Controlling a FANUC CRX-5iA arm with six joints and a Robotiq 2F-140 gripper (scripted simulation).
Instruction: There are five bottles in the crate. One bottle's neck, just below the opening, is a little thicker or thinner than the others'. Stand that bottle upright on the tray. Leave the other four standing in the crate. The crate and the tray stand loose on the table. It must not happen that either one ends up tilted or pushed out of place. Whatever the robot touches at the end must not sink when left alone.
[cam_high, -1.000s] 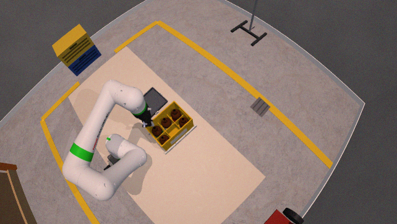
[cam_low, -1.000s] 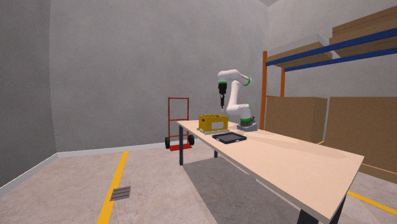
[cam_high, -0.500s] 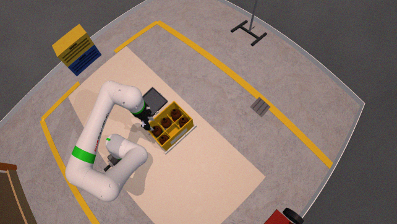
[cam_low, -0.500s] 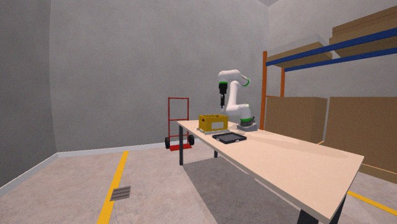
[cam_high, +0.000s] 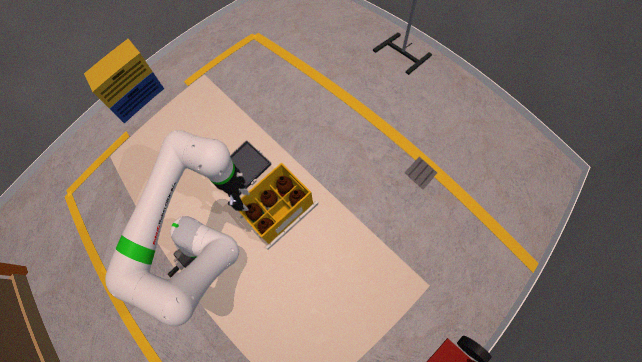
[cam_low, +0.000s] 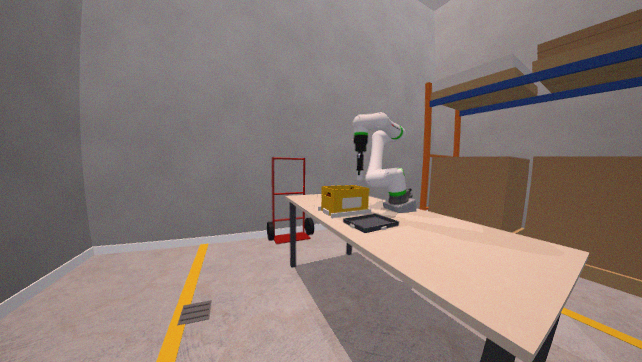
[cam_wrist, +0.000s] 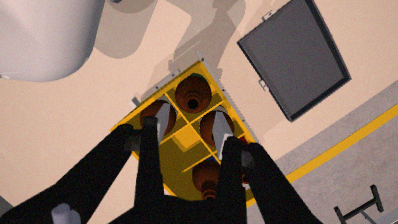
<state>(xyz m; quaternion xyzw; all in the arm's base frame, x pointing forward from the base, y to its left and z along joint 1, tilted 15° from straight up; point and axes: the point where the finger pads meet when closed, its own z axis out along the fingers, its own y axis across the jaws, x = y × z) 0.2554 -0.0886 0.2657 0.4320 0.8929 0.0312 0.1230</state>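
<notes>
Now: hand 90 mm short of the brown bottle, 10 mm to the left of it and 170 mm above it. The rest, counted from my hand: yellow crate 80 mm ahead, 50 mm to the right, 170 mm below; then dark tray 120 mm ahead, 230 mm to the left, 240 mm below.
</notes>
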